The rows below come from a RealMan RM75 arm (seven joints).
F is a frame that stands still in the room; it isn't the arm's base.
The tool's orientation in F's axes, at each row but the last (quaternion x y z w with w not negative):
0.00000, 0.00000, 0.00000, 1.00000
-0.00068, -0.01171, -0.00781, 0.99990
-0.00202, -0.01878, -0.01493, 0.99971
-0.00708, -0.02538, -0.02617, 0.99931
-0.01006, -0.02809, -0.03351, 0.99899
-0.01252, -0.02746, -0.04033, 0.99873
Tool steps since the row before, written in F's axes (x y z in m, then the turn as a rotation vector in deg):
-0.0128, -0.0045, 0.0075, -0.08, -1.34, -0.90
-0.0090, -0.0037, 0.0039, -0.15, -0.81, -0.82
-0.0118, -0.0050, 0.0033, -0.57, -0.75, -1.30
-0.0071, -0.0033, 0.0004, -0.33, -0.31, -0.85
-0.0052, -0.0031, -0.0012, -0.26, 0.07, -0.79
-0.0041, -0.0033, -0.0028, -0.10, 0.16, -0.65
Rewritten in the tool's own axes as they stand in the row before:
-0.0128, -0.0045, 0.0075, -0.08, -1.34, -0.90
-0.0088, -0.0038, 0.0041, -0.16, -0.81, -0.82
-0.0115, -0.0054, 0.0037, -0.60, -0.76, -1.28
-0.0069, -0.0037, 0.0007, -0.36, -0.32, -0.84
-0.0050, -0.0034, -0.0010, -0.31, 0.07, -0.77
-0.0040, -0.0036, -0.0027, -0.15, 0.17, -0.64

